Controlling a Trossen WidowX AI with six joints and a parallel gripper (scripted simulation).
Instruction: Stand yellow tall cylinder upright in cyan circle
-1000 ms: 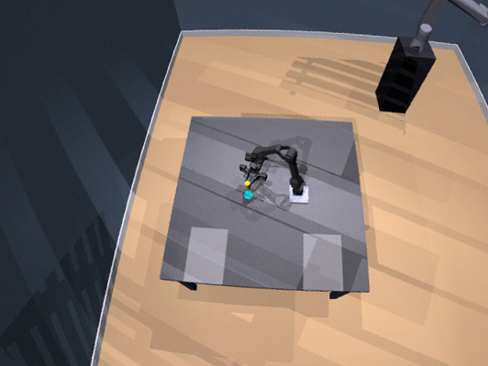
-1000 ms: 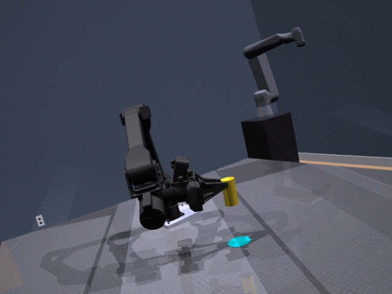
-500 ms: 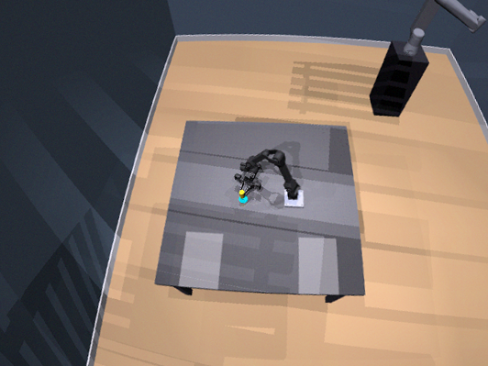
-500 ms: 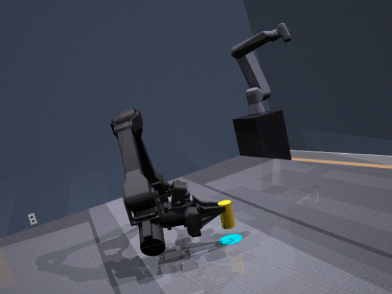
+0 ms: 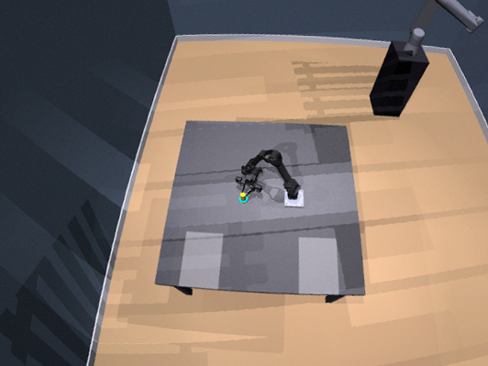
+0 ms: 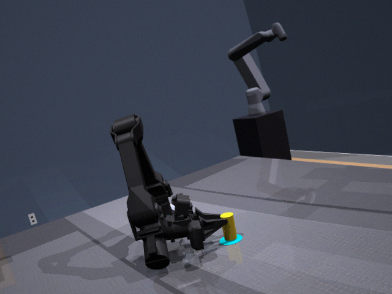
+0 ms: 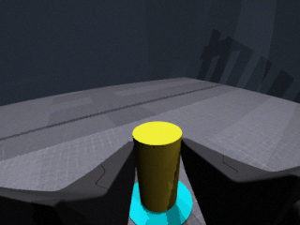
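Right now the cyan circle is 6 cm below my gripper tip. Also, from my gripper tip: yellow tall cylinder 2 cm below.
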